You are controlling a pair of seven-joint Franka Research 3 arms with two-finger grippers.
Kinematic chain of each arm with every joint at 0, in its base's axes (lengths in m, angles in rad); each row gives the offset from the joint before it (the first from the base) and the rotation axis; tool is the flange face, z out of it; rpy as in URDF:
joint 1: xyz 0 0 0.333 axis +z
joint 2: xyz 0 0 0 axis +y
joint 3: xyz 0 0 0.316 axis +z
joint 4: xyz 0.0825 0 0 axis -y
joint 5: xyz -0.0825 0 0.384 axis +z
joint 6: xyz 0 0 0 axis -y
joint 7: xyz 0.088 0 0 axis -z
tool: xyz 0 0 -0.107 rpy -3.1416 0 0
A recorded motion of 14 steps. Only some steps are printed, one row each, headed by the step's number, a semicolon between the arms.
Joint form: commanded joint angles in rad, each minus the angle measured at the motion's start. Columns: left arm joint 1, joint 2, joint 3, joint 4, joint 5, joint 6, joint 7; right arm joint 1, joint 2, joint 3, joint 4, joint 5, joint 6, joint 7.
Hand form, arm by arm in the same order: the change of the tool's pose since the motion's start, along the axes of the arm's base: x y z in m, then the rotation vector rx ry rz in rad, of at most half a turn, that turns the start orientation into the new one. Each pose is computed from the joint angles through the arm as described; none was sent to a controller.
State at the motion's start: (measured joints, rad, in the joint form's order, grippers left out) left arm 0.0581 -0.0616 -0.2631 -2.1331 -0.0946 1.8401 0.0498; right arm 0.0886 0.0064 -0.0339 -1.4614 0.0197 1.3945 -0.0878
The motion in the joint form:
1: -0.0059 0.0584 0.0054 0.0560 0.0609 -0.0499 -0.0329; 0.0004 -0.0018 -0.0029 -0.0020 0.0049 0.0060 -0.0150
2: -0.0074 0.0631 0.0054 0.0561 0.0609 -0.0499 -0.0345; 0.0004 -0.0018 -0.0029 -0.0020 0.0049 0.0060 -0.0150
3: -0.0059 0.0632 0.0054 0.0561 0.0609 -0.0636 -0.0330; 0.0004 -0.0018 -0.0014 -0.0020 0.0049 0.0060 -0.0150
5: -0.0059 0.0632 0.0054 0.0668 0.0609 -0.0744 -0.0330; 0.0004 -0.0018 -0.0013 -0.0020 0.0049 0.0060 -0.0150
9: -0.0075 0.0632 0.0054 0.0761 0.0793 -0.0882 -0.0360; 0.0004 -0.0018 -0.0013 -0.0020 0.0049 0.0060 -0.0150
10: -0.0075 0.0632 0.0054 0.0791 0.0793 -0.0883 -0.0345; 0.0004 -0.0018 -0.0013 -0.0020 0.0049 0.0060 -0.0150
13: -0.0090 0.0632 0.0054 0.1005 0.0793 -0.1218 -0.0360; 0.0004 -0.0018 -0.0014 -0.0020 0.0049 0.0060 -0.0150
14: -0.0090 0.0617 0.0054 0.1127 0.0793 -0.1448 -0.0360; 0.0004 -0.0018 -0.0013 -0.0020 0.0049 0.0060 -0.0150
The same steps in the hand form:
1: 0.0123 0.0030 -0.0073 0.0547 0.0420 -0.0009; 0.0002 -0.0008 0.0006 0.0063 -0.0058 0.0128
2: 0.0125 0.0023 -0.0096 0.0549 0.0465 -0.0010; 0.0002 -0.0008 0.0006 0.0063 -0.0058 0.0128
3: 0.0109 0.0033 -0.0103 0.0570 0.0601 -0.0017; 0.0001 0.0000 0.0006 0.0063 -0.0058 0.0143
5: 0.0121 0.0030 -0.0063 0.0569 0.0602 -0.0020; 0.0001 0.0001 0.0006 0.0063 -0.0058 0.0144
9: 0.0127 0.0037 -0.0031 0.0746 0.0610 -0.0092; 0.0001 0.0001 0.0006 0.0063 -0.0058 0.0144
10: 0.0133 0.0036 -0.0018 0.0736 0.0582 -0.0106; 0.0001 0.0001 0.0006 0.0063 -0.0058 0.0144
13: 0.0138 0.0026 0.0057 0.0763 0.0700 -0.0115; 0.0001 0.0000 0.0006 0.0063 -0.0058 0.0143
14: 0.0134 0.0027 0.0106 0.0784 0.0791 -0.0121; 0.0001 0.0001 0.0006 0.0063 -0.0058 0.0144

